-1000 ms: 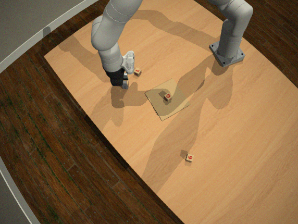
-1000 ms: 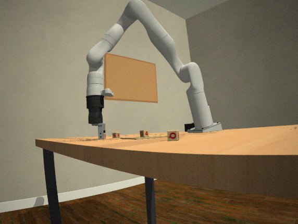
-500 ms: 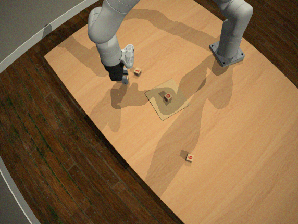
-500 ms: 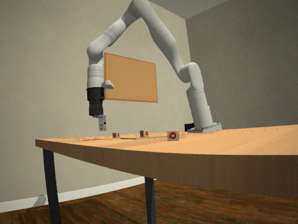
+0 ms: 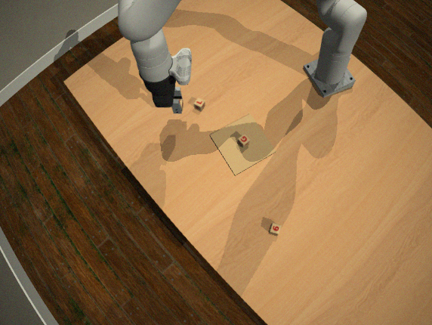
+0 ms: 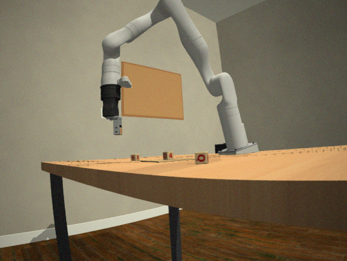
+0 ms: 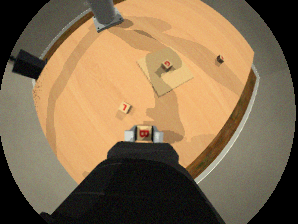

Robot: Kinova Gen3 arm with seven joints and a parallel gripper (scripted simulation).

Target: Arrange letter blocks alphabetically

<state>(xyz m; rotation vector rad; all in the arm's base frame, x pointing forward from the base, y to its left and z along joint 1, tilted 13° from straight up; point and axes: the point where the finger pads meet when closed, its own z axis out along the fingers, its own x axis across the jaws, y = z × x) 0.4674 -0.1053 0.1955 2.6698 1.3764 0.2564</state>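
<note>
My gripper is now 110 mm past the tan mat, 150 mm to the right of it and 110 mm above it. From my hand the other things lie so: block marked B right at my hand.
</note>
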